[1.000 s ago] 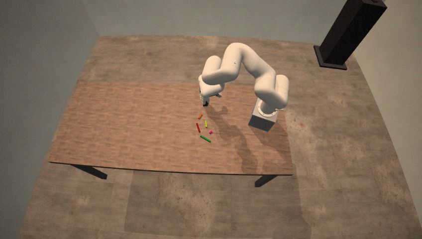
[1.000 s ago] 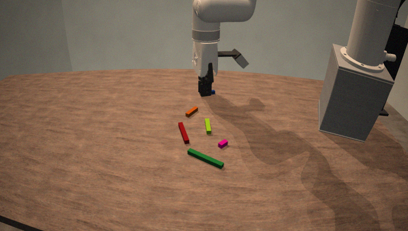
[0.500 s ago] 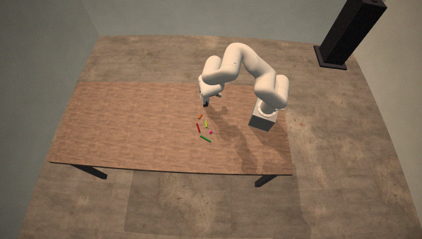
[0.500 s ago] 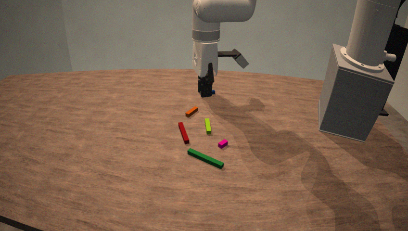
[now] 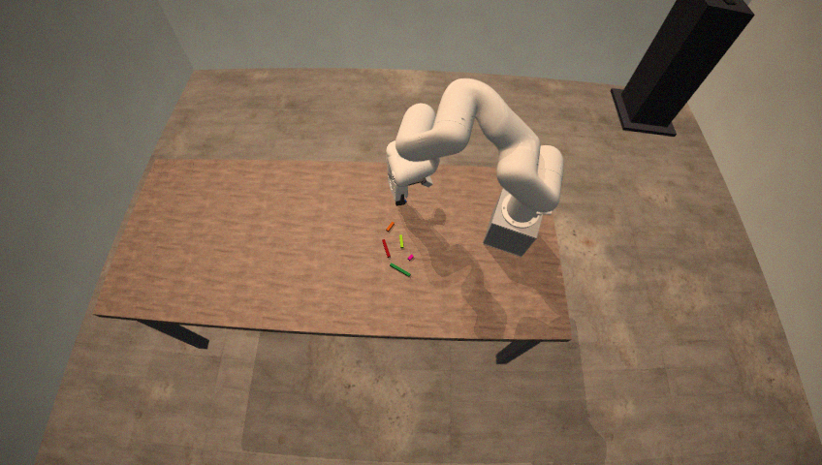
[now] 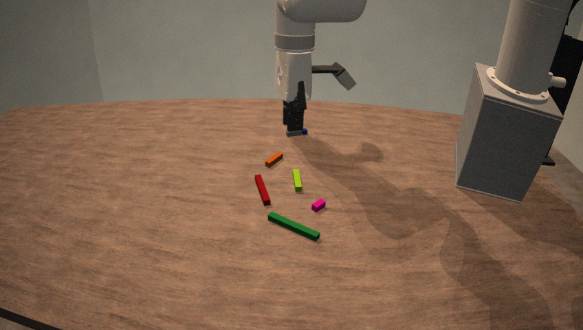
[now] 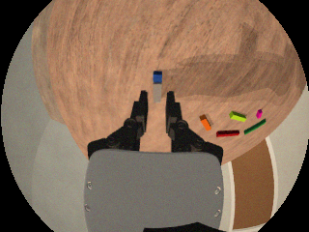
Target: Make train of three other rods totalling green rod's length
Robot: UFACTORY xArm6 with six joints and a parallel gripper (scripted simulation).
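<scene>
The grey rod is 3 cm below my hand. Also, from my hand: small blue rod 3 cm below, 2 cm behind, 1 cm to the right; then orange rod 11 cm to the left, 3 cm below, 2 cm ahead; then lime rod 16 cm to the left, 3 cm below, 2 cm behind.
</scene>
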